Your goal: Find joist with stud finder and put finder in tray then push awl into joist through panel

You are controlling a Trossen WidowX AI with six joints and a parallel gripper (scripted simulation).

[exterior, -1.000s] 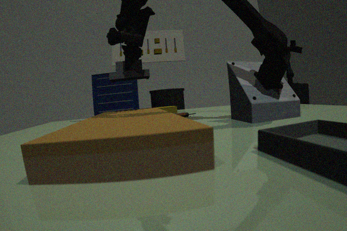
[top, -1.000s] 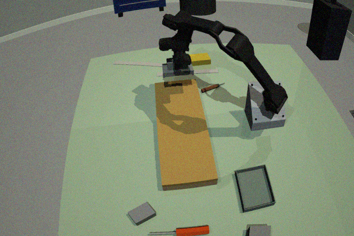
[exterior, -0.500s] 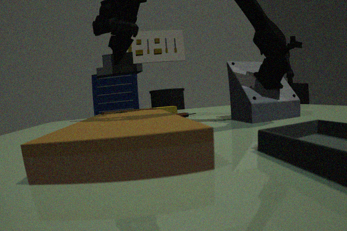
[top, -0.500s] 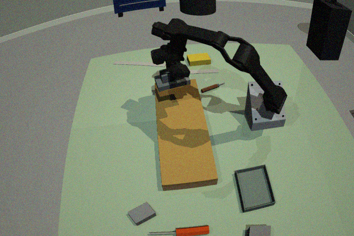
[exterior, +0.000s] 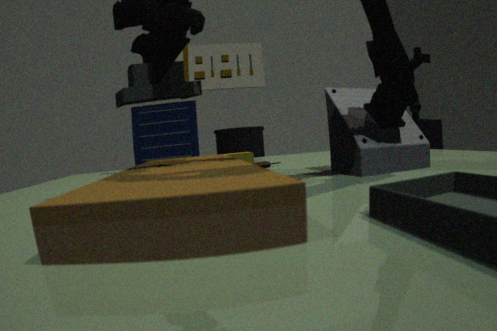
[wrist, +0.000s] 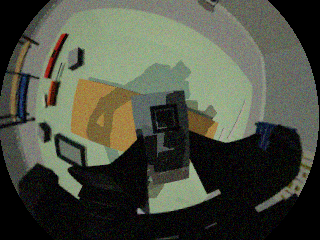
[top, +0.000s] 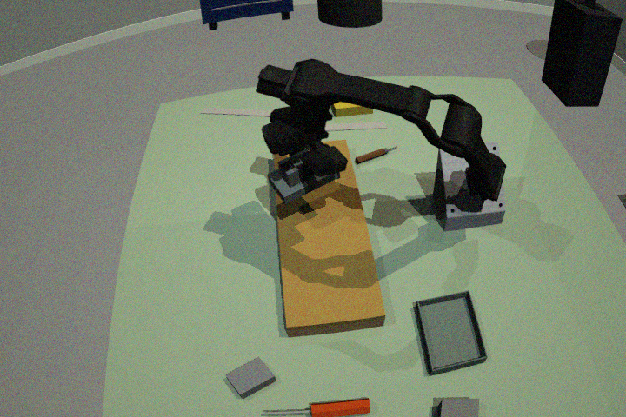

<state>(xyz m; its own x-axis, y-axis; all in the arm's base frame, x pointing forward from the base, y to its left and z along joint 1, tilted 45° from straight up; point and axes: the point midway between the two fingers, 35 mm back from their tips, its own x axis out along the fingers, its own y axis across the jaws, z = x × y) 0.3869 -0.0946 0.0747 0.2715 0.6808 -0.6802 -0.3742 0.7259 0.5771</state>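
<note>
Now: gripper tip 24 cm past the grey tray, 33 cm to the right of it and 15 cm above it. Round my gripper tip: stud finder: 1 cm ahead, 2 cm above; awl: 22 cm behind, 22 cm to the right, 16 cm below; small grey block: 14 cm ahead, 36 cm to the left, 15 cm below.
</note>
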